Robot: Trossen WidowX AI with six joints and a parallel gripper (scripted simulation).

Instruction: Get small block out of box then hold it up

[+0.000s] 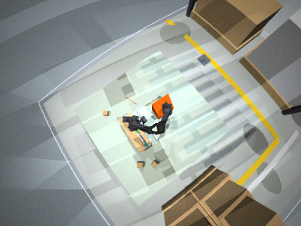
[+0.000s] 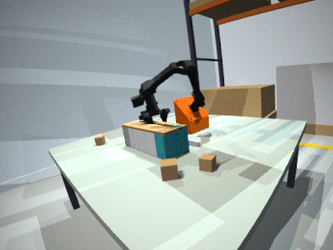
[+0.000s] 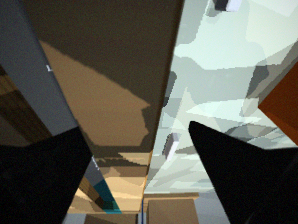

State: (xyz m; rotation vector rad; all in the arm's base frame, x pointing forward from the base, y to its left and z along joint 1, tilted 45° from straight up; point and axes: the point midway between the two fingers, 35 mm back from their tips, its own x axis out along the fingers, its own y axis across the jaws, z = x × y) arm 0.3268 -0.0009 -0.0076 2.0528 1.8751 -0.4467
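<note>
Now: gripper tip 5 cm short of the green block and 2 cm to the right of it. From my gripper tip the other things lie so: thin stick: 32 cm to the right, 9 cm behind, 8 cm below; then box: 3 cm below, 3 cm ahead, 2 cm to the left.
</note>
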